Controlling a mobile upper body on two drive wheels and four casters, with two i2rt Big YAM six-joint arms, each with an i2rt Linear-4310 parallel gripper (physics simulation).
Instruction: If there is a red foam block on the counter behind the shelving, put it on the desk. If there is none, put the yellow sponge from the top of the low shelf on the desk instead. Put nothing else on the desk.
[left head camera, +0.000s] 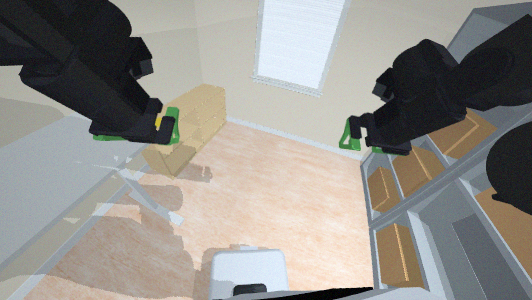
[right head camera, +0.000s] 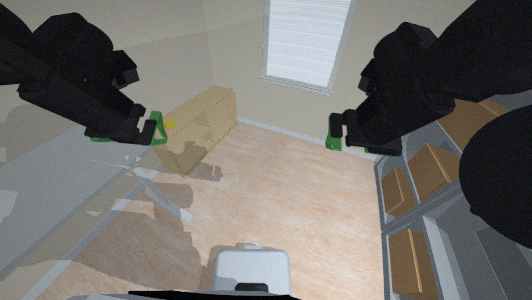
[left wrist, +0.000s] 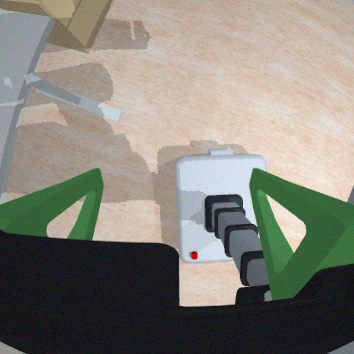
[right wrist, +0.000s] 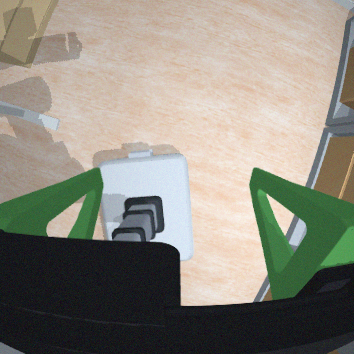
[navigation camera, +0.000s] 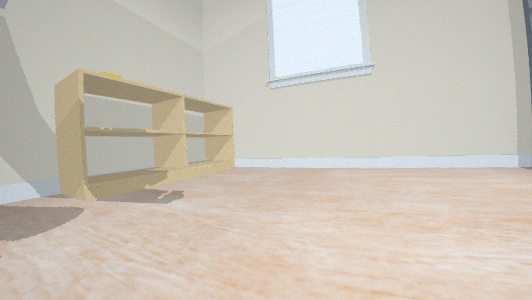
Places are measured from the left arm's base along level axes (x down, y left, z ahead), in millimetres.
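Where they show: left gripper, fingertip midpoint: (left head camera: 156, 138) (right head camera: 148, 139) (left wrist: 175, 175); right gripper, fingertip midpoint: (left head camera: 356, 147) (right head camera: 346, 147) (right wrist: 175, 175).
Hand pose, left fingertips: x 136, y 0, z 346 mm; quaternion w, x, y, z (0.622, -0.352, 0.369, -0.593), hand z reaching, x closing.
Observation:
After its pixels a point has its place.
A yellow sponge (left head camera: 158, 121) @[x 757, y 635, z 1286 mm] (right head camera: 170, 123) @[x 760, y 632, z 1281 mm] (navigation camera: 110, 75) @[x 765, y 632, z 1276 mm] lies on top of the low wooden shelf (left head camera: 207, 97) @[x 800, y 295, z 1879 mm] (right head camera: 217, 97) @[x 800, y 306, z 1918 mm] (navigation camera: 70, 135) @[x 1098, y 737, z 1131 mm], near its closer end; the left gripper partly covers it in the left head camera. The desk (left head camera: 50, 160) @[x 460, y 779, z 534 mm] (right head camera: 50, 165) @[x 460, y 893, z 483 mm] (left wrist: 20, 50) @[x 460, y 391, z 642 mm] has a pale grey top at the left. My left gripper (left head camera: 136, 140) (right head camera: 127, 142) (left wrist: 175, 175) @[x 136, y 0, z 346 mm] is open and empty, raised above the floor. My right gripper (left head camera: 370, 149) (right head camera: 351, 150) @[x 138, y -453, z 337 mm] (right wrist: 175, 175) @[x 138, y -453, z 337 mm] is open and empty. No red foam block and no counter show.
Grey shelving (left head camera: 450, 176) @[x 454, y -1504, z 437 mm] (right head camera: 425, 206) (right wrist: 340, 130) @[x 1214, y -1497, z 404 mm] with cardboard boxes (left head camera: 400, 255) @[x 1071, y -1395, z 117 mm] (right head camera: 410, 262) @[x 1103, y -1402, z 132 mm] stands at the right. The desk's metal foot (left head camera: 175, 218) (right head camera: 186, 215) (left wrist: 111, 112) (right wrist: 50, 122) reaches over the floor. A white base (left head camera: 247, 267) @[x 1150, y -212, z 206 mm] (right head camera: 252, 267) @[x 1150, y -225, z 199 mm] shows at the bottom.

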